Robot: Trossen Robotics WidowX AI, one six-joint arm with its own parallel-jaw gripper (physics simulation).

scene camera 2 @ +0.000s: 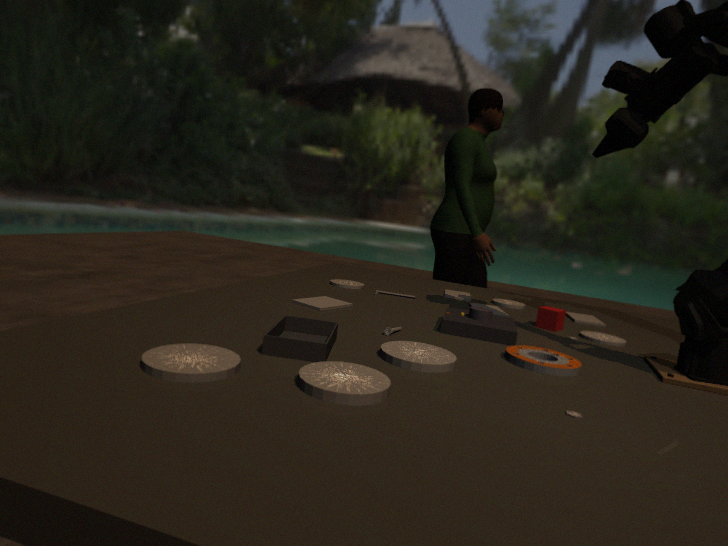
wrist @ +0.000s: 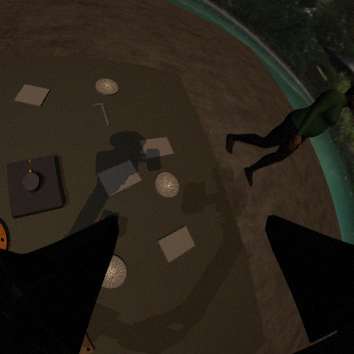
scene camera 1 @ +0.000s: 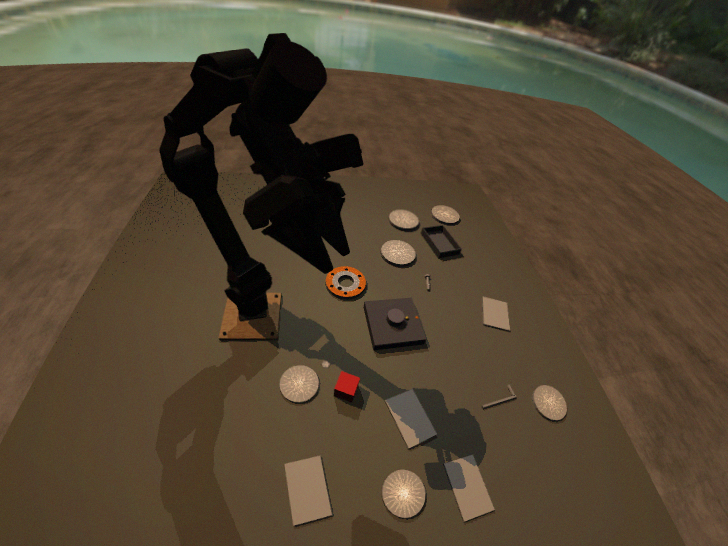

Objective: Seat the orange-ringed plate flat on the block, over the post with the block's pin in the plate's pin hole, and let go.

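The orange-ringed plate point(scene camera 1: 362, 282) point(scene camera 2: 515, 353) point(wrist: 3, 236) lies flat on the mat beside the block, apart from it; its left part is cut off in the wrist view. The dark square block point(scene camera 1: 382, 335) point(scene camera 2: 477, 329) point(wrist: 48, 200) carries a round post point(scene camera 1: 396, 316) point(scene camera 2: 481, 311) point(wrist: 32, 181) in the middle. A small yellow pin point(scene camera 1: 406, 317) point(wrist: 30, 171) stands close beside the post, with an orange dot farther out. My gripper point(scene camera 1: 338, 260) point(scene camera 2: 597, 153) point(wrist: 194, 224) is open and empty, high above the mat. Its fingers slant downward.
A red cube point(scene camera 1: 346, 384) point(scene camera 2: 550, 318), several pale discs point(scene camera 1: 299, 383) point(scene camera 2: 344, 381) point(wrist: 167, 184) and flat pale cards point(scene camera 1: 308, 490) point(wrist: 176, 244) lie around the block. A dark tray point(scene camera 1: 453, 253) point(scene camera 2: 294, 349), a small bolt point(scene camera 1: 428, 282) and an L-shaped key point(scene camera 1: 499, 401) lie farther off.
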